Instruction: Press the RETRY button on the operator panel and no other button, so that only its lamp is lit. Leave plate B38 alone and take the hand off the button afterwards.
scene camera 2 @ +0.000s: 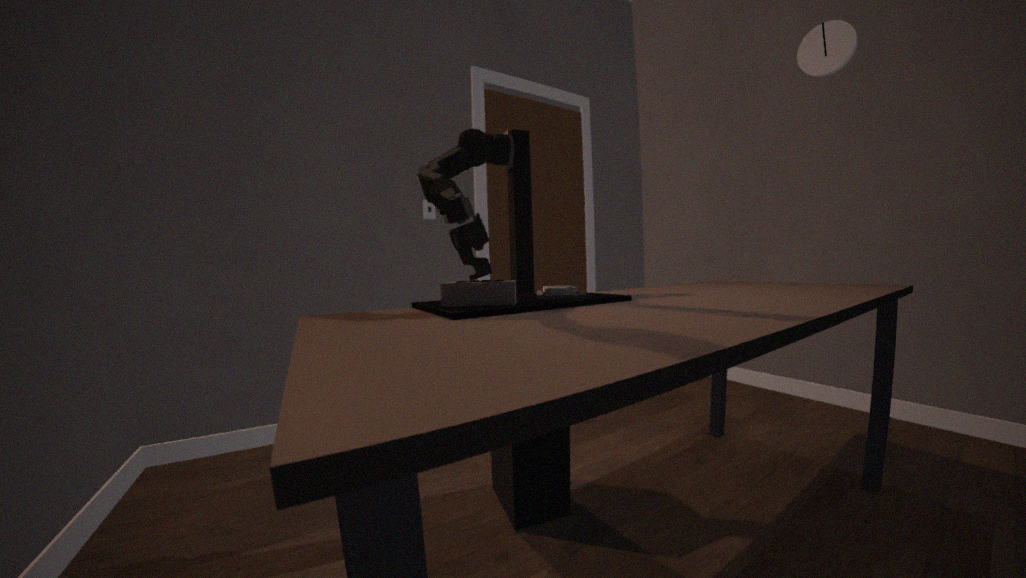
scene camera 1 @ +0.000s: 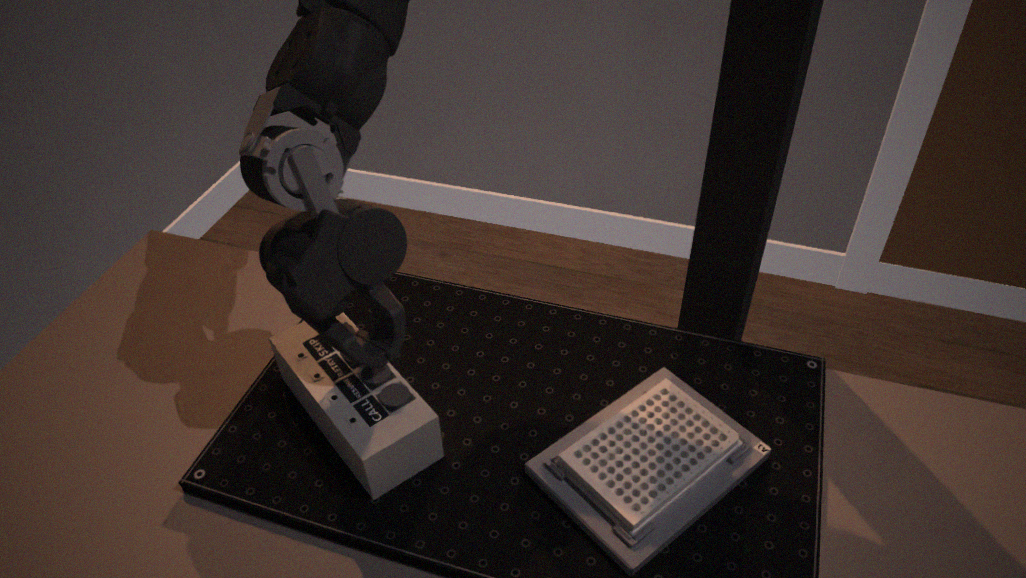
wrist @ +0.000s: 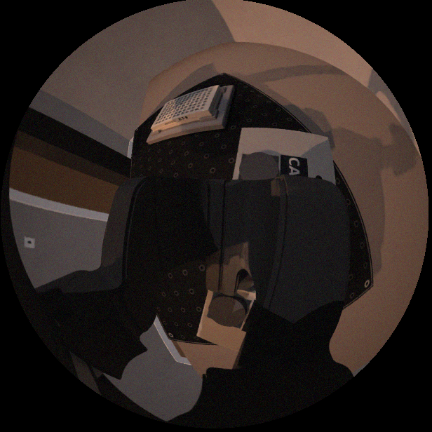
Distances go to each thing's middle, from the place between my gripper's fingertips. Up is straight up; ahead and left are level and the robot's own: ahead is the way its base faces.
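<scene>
Grey plate holder [scene camera 1: 588, 516]: 6 cm below my hand, 23 cm to the left of it, 5 cm behind it. White well plate [wrist: 189, 107]: my hand 4 cm above it, 5 cm past it, 23 cm to the right of it.
</scene>
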